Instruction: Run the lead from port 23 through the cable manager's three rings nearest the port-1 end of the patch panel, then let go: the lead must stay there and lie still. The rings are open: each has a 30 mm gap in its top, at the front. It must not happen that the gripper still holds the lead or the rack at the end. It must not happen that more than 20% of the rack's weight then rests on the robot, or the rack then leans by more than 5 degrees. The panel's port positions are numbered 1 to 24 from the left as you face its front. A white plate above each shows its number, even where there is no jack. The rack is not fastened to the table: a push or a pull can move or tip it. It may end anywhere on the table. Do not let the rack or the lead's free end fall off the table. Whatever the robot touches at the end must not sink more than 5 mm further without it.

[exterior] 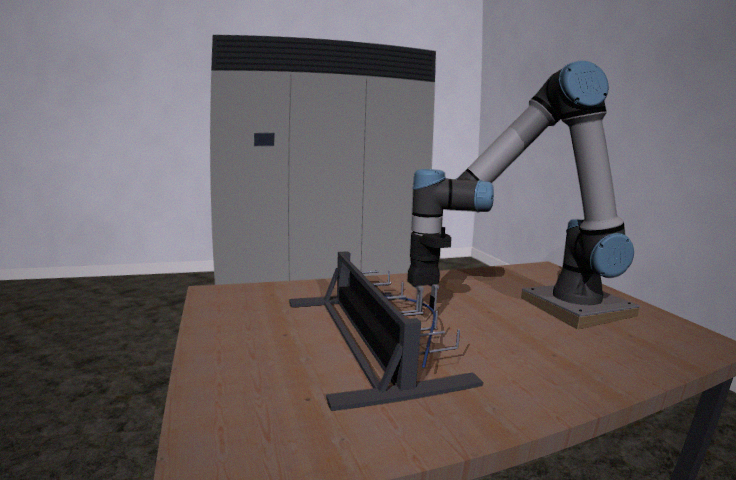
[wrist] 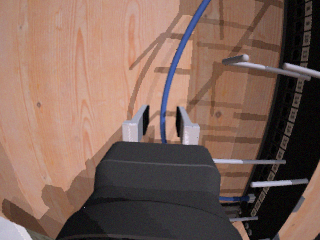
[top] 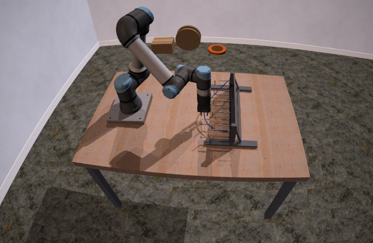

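The dark rack lies 170 mm ahead of my hand, 50 mm to the left of it and 20 mm above it.
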